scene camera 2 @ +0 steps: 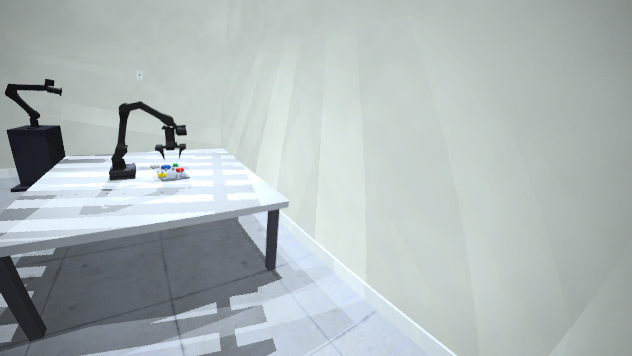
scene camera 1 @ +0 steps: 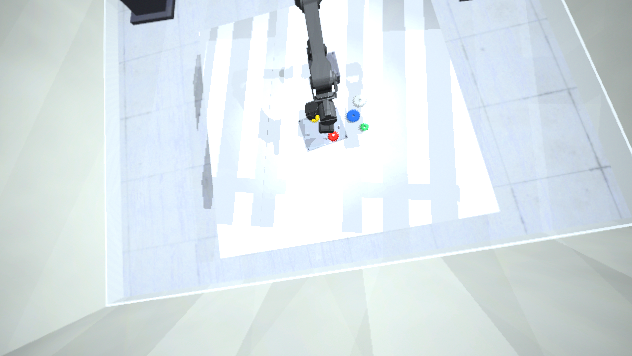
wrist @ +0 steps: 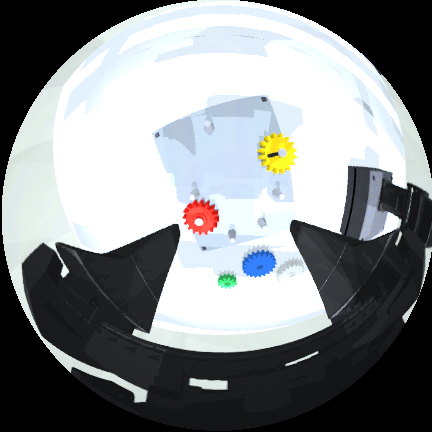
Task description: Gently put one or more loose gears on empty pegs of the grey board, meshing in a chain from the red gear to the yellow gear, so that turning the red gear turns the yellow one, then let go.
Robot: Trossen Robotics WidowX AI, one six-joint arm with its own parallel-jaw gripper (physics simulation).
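Places are measured from the arm's base along level axes (x ahead, y left, z up), in metres.
Pixels of known places: gripper, between the fingertips: [scene camera 2: 172,159] [wrist: 236,227]; arm's base, origin of its link: [scene camera 2: 119,168] [wrist: 384,195].
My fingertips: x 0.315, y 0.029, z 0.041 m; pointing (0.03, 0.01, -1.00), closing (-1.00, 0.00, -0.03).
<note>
For each thing: its middle in the pictures, then the offset to it from my fingertips. Level surfaces: height alone.
- grey board, middle of its body: [wrist: 235,178] [scene camera 1: 321,127] [scene camera 2: 171,172] dx -0.005, dy -0.026, dz -0.081 m
- red gear, middle of its body: [wrist: 200,217] [scene camera 1: 333,136] dx +0.045, dy +0.028, dz -0.080 m
- yellow gear, middle of its body: [wrist: 277,152] [scene camera 1: 314,116] [scene camera 2: 162,174] dx -0.061, dy -0.061, dz -0.080 m
- blue gear, middle of its body: [wrist: 258,263] [scene camera 1: 353,116] [scene camera 2: 166,167] dx -0.054, dy +0.131, dz -0.088 m
- small green gear, middle of its body: [wrist: 226,280] [scene camera 1: 364,127] [scene camera 2: 175,164] dx +0.007, dy +0.181, dz -0.088 m
- white gear, middle of its body: [wrist: 290,272] [scene camera 1: 359,100] [scene camera 2: 154,165] dx -0.133, dy +0.169, dz -0.088 m
- white table, height of its surface: dz -0.096 m
The grey board [scene camera 1: 310,143] [wrist: 225,165] lies flat on the table with several bare pegs. The red gear [scene camera 1: 333,136] [scene camera 2: 180,170] [wrist: 201,217] sits on a peg at one side, and the yellow gear [scene camera 1: 315,118] [scene camera 2: 162,175] [wrist: 277,153] on a peg at the other, apart from it. The blue gear [scene camera 1: 353,116] [scene camera 2: 165,167] [wrist: 259,264], the small green gear [scene camera 1: 364,127] [scene camera 2: 175,165] [wrist: 227,281] and the white gear [scene camera 1: 359,101] [scene camera 2: 154,166] [wrist: 291,269] lie loose beside the board. My gripper [scene camera 2: 172,158] [wrist: 236,227] is open and empty, above the board; in scene camera 1 the arm hides its fingertips.
The arm's base [scene camera 2: 122,172] stands on the white table [scene camera 2: 200,207] beside the board. A second arm [scene camera 2: 25,102] stands on a dark pedestal [scene camera 2: 35,152] behind the table. Striped light and shadow cross the table, and glare washes out parts of it.
</note>
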